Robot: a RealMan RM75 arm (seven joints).
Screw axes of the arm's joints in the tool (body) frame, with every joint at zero. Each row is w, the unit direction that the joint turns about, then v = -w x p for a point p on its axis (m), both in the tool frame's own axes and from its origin. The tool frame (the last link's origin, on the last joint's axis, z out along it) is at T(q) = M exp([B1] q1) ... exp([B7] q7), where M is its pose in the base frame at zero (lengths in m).
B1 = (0, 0, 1, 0.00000, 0.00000, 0.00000)
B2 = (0, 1, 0, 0.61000, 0.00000, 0.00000)
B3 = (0, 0, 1, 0.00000, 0.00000, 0.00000)
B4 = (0, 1, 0, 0.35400, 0.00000, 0.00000)
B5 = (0, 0, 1, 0.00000, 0.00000, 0.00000)
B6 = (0, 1, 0, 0.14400, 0.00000, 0.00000)
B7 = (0, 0, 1, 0.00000, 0.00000, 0.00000)
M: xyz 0.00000 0.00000 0.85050 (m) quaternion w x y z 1 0 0 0
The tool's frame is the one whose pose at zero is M.
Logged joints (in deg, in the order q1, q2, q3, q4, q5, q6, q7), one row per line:
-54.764 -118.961 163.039 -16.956 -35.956 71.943 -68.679
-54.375 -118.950 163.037 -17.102 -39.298 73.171 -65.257
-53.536 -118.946 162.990 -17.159 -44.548 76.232 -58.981
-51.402 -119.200 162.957 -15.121 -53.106 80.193 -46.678
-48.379 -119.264 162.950 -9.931 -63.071 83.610 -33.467
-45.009 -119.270 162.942 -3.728 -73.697 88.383 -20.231
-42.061 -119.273 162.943 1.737 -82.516 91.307 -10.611
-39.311 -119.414 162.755 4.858 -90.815 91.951 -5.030
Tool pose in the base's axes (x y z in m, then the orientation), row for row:
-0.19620 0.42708 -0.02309 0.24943 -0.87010 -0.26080 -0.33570
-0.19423 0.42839 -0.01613 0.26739 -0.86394 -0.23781 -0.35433
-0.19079 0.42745 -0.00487 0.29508 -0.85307 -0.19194 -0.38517
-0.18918 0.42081 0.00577 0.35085 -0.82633 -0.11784 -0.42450
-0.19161 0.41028 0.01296 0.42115 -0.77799 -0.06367 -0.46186
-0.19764 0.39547 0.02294 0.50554 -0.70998 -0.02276 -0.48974
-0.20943 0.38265 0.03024 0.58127 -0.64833 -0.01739 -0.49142
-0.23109 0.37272 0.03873 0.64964 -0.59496 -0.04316 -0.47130
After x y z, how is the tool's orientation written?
As a quaternion, w x y z.
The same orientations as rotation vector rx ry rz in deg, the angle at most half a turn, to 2 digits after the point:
-135.77 -40.70 -52.38
-133.58 -36.77 -54.78
-130.06 -29.26 -58.72
-122.59 -17.48 -62.98
-111.67 -9.14 -66.29
-98.14 -3.15 -67.70
-86.78 -2.33 -65.78
-77.45 -5.62 -61.36

